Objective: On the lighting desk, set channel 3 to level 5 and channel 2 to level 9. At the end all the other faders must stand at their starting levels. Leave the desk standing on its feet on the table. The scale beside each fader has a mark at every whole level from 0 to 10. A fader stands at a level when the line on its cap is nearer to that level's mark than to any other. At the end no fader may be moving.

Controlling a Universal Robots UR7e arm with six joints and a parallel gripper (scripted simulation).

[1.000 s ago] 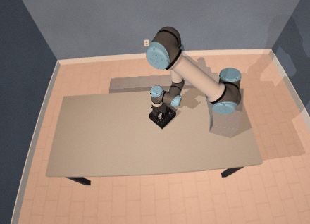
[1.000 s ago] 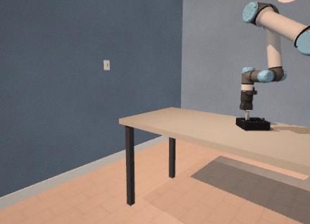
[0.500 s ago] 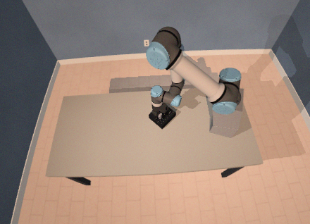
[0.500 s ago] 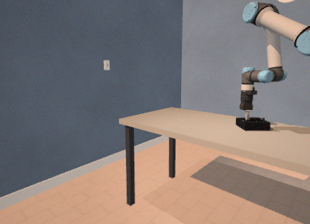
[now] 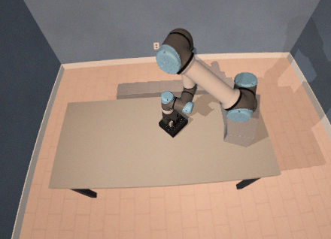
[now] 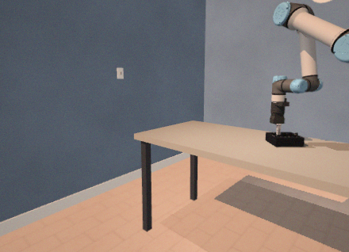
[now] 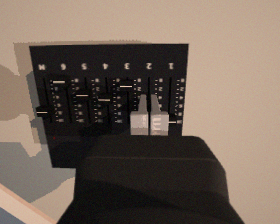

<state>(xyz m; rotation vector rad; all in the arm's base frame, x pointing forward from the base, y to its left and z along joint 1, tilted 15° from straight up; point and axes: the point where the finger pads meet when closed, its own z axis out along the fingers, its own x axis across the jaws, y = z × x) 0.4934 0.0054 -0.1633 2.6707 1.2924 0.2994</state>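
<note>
Right now my hand is 30 mm past the channel 3 fader cap and 10 mm above it. The rest, counted from my hand: channel 1 fader cap 30 mm ahead, 10 mm to the left, 10 mm below; channel 4 fader cap 30 mm to the right, 30 mm behind, 10 mm below; channel 5 fader cap 50 mm behind, 40 mm to the right, 10 mm below.
</note>
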